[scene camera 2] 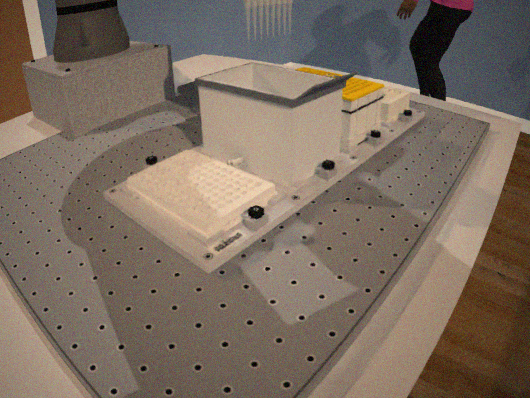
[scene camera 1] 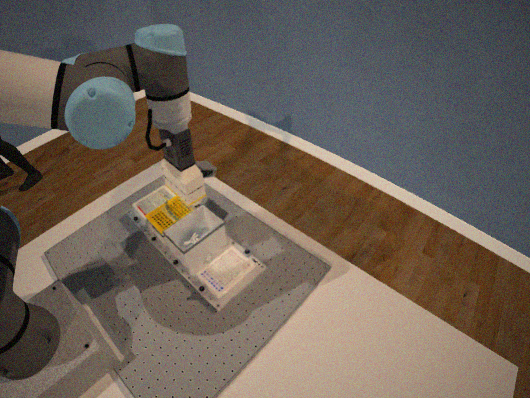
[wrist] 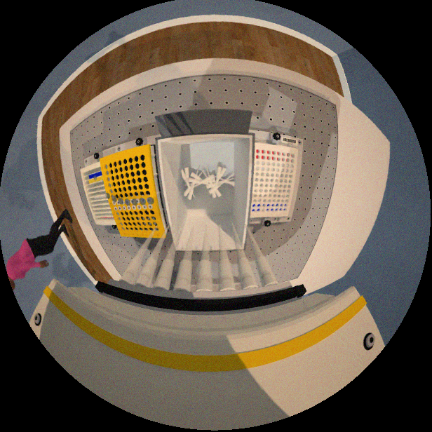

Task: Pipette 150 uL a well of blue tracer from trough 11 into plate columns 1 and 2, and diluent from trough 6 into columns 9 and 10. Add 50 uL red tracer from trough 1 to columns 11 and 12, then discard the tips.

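Observation:
My pipetting head [scene camera 1: 185, 181] is raised high; its row of tips [scene camera 2: 268, 19] [wrist: 205, 255] is fitted, and the tips look clear. In the wrist view the tips point towards the near end of the grey waste bin [scene camera 1: 204, 219] [scene camera 2: 270, 130] [wrist: 170, 200], above it. Loose used tips [scene camera 1: 192, 239] [wrist: 207, 181] lie in the bin. The well plate [scene camera 1: 230, 267] [scene camera 2: 200, 187] [wrist: 274, 180] shows two red columns at one end and two blue columns at the other; the wells between look colourless. The trough rack [scene camera 1: 155, 197] [scene camera 2: 395, 105] [wrist: 95, 200] shows blue near one end and red at the other.
The yellow tip rack [scene camera 1: 170, 214] [scene camera 2: 365, 89] [wrist: 132, 187] stands between bin and troughs, with many open holes. A dark raised flap [wrist: 205, 122] edges the bin. Black knobs [scene camera 2: 256, 212] [wrist: 277, 136] stand along the deck plate. A person [scene camera 2: 434, 50] [wrist: 25, 257] stands beyond the table.

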